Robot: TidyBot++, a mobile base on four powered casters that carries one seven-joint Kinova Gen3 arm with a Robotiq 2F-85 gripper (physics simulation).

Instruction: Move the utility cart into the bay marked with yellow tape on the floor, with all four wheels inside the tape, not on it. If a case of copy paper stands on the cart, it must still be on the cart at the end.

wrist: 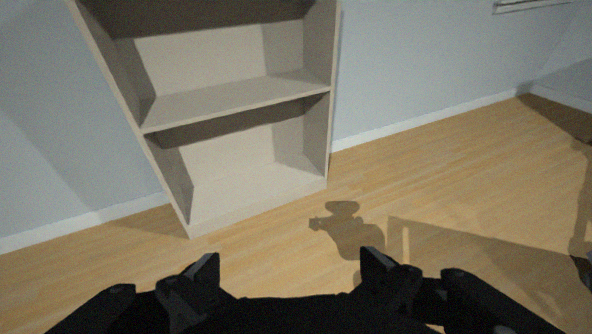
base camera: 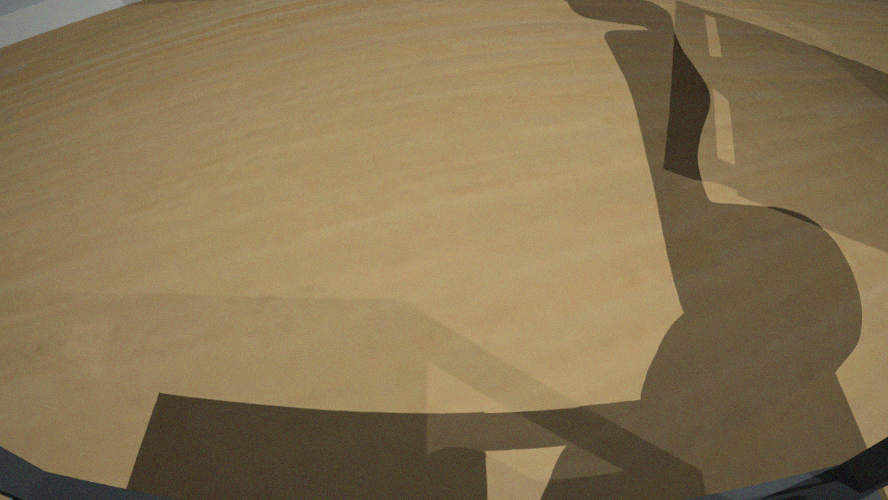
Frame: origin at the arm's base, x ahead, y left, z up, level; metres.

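Seen in the pictures: gripper, fingertip midpoint: [wrist: 290, 265].
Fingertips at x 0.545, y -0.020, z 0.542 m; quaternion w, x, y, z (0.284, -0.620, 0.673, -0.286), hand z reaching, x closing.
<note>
A point is followed by its place in that frame.
My gripper [wrist: 290, 265] @(x 0.545, y -0.020, z 0.542 m) is open in the wrist view, its two black fingers wide apart with wood floor showing between them. It is raised and tilted towards a wall and a shelf unit. The utility cart, the yellow tape bay and a case of copy paper do not show in the base camera view or the wrist view.
A beige shelf unit [wrist: 260, 202] @(x 1.370, y 0.089, z -0.309 m) with bare shelves stands against the pale blue wall [wrist: 425, 60] @(x 2.070, y -1.062, z 0.135 m), left of centre in the wrist view. A white baseboard [wrist: 400, 129] @(x 2.039, y -1.008, z -0.373 m) runs along the wall. Shadows of the arm and base lie on the wood floor [base camera: 372, 186] @(x 0.511, y 0.070, z -0.397 m) [wrist: 440, 180] @(x 1.477, y -1.016, z -0.397 m).
</note>
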